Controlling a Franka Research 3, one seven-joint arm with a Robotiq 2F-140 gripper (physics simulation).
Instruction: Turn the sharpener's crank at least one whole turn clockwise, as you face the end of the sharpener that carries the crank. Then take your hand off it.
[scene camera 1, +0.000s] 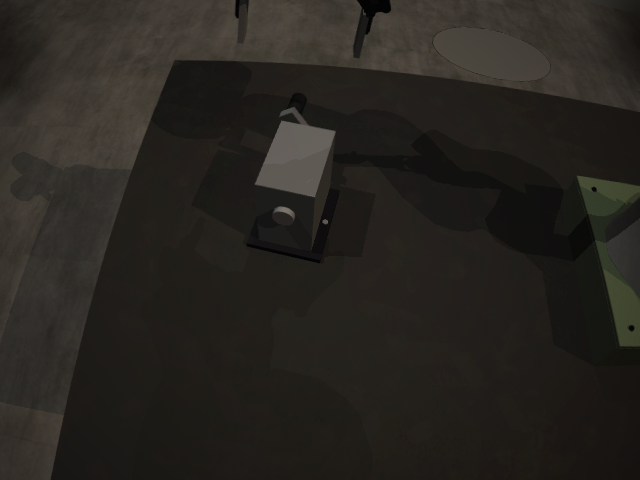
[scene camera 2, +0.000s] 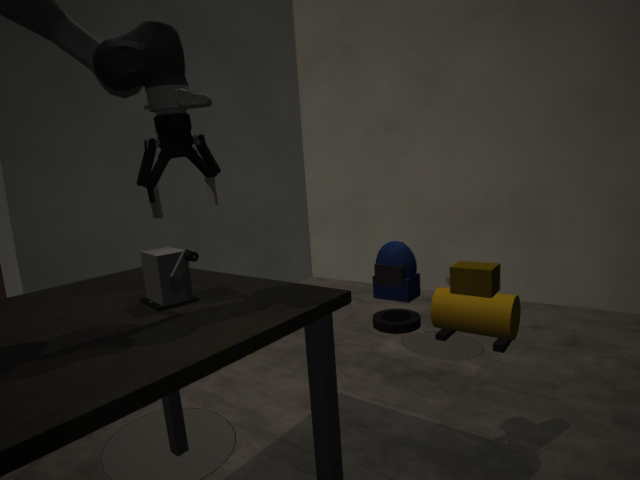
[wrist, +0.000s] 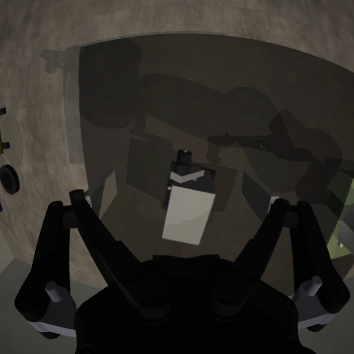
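Observation:
The sharpener, a pale grey box (scene camera 1: 297, 157) (scene camera 2: 164, 273) (wrist: 189, 216) on a dark base plate, stands upright on the table. Its crank arm (scene camera 1: 294, 113) (scene camera 2: 178, 266) (wrist: 189, 177) is on the far end in scene camera 1's view. The arm slants up to a black handle (scene camera 1: 297, 101) (scene camera 2: 192, 256) (wrist: 184, 158), near the height of the box's top. My gripper (scene camera 1: 299, 49) (scene camera 2: 185, 210) (wrist: 179, 182) is wide open and empty. It hangs above the sharpener and the crank, with its fingers apart from both.
A green block (scene camera 1: 610, 325) (wrist: 344, 225) with a grey hollow stands on the dark table (scene camera 1: 232, 335) (scene camera 2: 248, 310) (wrist: 200, 55) to the right in scene camera 1's view. Beyond the table, a blue object (scene camera 2: 395, 263), a black ring (scene camera 2: 396, 326) and a yellow tank (scene camera 2: 474, 311) are on the floor side.

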